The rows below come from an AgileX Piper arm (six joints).
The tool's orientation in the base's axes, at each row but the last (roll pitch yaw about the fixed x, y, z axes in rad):
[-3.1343, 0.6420, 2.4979]
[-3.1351, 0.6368, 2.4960]
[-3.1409, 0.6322, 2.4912]
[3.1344, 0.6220, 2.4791]
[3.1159, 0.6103, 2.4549]
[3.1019, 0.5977, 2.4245]
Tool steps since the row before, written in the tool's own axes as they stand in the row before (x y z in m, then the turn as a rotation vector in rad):
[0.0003, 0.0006, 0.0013, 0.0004, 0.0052, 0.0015]
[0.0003, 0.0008, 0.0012, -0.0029, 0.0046, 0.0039]
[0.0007, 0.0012, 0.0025, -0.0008, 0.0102, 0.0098]
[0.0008, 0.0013, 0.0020, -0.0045, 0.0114, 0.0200]
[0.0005, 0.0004, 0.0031, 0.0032, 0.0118, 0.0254]
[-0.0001, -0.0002, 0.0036, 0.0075, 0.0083, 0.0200]
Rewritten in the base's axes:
[0.0008, 0.0001, -0.0012, 0.0036, 0.0038, -0.0015]
[0.0009, 0.0003, -0.0011, 0.0065, 0.0008, -0.0014]
[0.0015, 0.0004, -0.0024, 0.0113, 0.0042, -0.0074]
[0.0012, 0.0007, -0.0021, 0.0191, -0.0003, -0.0136]
[0.0014, -0.0005, -0.0028, 0.0170, 0.0022, -0.0224]
[0.0016, -0.0014, -0.0029, 0.0096, 0.0037, -0.0205]

